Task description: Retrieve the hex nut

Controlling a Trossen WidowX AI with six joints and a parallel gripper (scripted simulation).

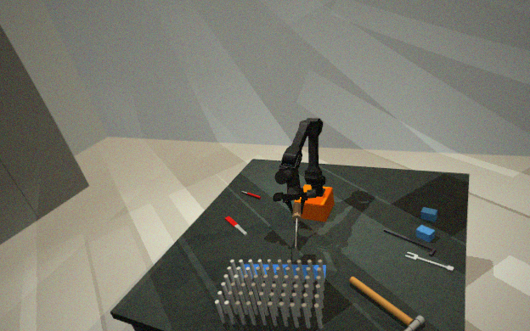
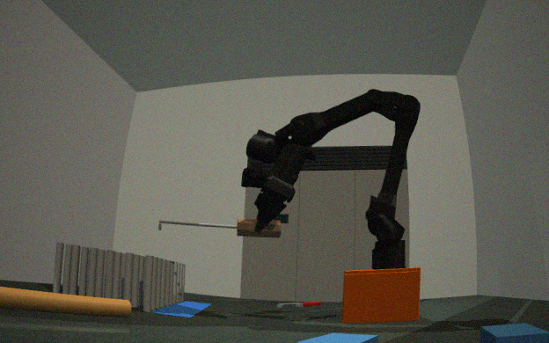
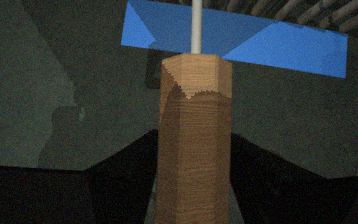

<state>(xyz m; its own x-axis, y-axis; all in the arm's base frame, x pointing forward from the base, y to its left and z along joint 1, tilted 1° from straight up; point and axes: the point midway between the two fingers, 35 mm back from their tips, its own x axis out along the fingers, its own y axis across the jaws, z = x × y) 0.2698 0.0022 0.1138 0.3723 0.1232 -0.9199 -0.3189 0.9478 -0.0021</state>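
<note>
My gripper tip is 18 cm above the blue taped strip, 17 cm short of it and 4 cm to the left of it. Round my gripper tip: fork tool 52 cm to the left, 18 cm below, 4 cm behind.
</note>
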